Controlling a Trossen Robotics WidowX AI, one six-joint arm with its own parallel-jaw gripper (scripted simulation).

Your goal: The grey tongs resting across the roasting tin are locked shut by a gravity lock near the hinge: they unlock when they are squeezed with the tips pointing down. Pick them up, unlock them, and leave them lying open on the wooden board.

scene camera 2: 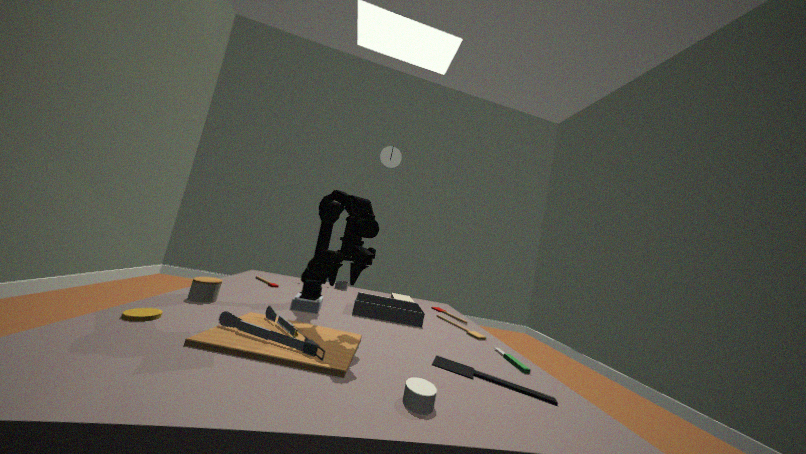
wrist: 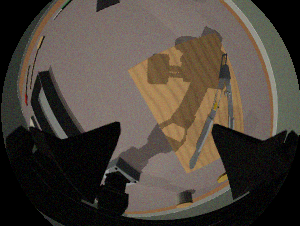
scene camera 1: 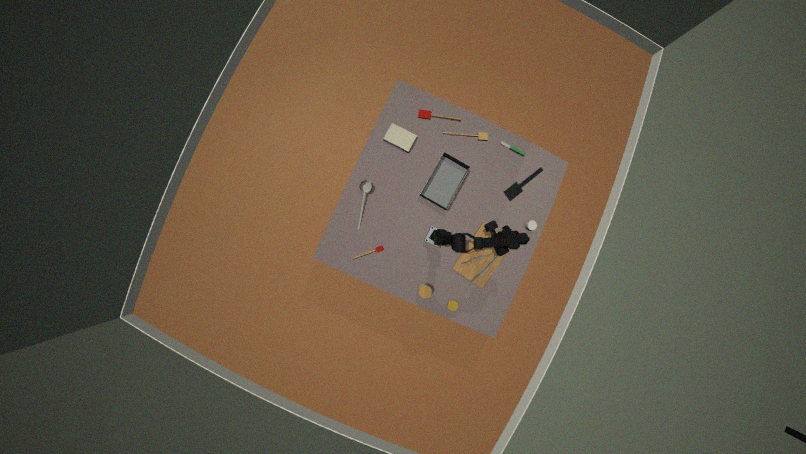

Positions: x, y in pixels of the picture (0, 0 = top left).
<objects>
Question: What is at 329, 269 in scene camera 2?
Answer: My gripper.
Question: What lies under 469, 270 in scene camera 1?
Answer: A wooden board.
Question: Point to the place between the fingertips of my gripper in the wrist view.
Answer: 168, 128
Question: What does my gripper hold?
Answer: Nothing.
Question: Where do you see a roasting tin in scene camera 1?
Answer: At 442, 185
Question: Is my gripper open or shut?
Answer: Open.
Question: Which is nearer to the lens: the tan-topped pot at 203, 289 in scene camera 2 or the black spatula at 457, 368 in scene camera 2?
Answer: The black spatula.
</objects>
